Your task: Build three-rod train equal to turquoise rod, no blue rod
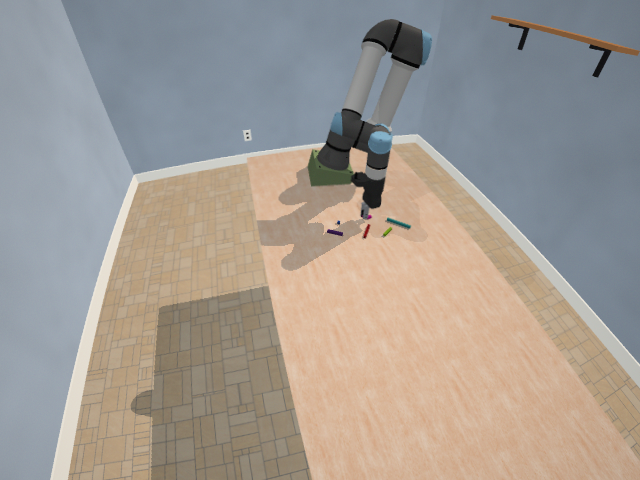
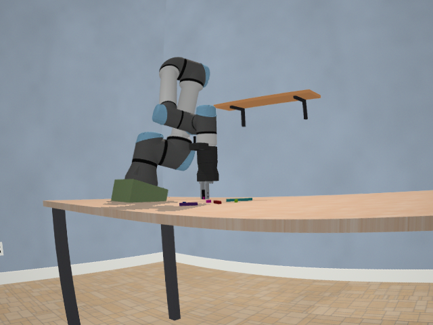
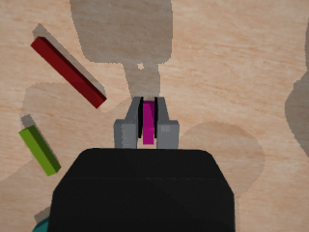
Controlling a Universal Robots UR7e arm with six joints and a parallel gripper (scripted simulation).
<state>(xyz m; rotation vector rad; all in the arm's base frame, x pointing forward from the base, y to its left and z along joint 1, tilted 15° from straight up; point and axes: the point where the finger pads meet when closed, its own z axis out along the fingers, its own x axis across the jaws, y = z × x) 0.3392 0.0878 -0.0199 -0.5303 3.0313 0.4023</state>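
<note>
My hand is 13 cm to the left of the purple rod, 7 cm short of it and 3 cm above it. The rest, counted from my hand: lime rod (8 cm to the left, 8 cm ahead, 3 cm below); blue rod (10 cm to the right, 3 cm below, 1 cm ahead); red rod (7 cm ahead, 3 cm below).
</note>
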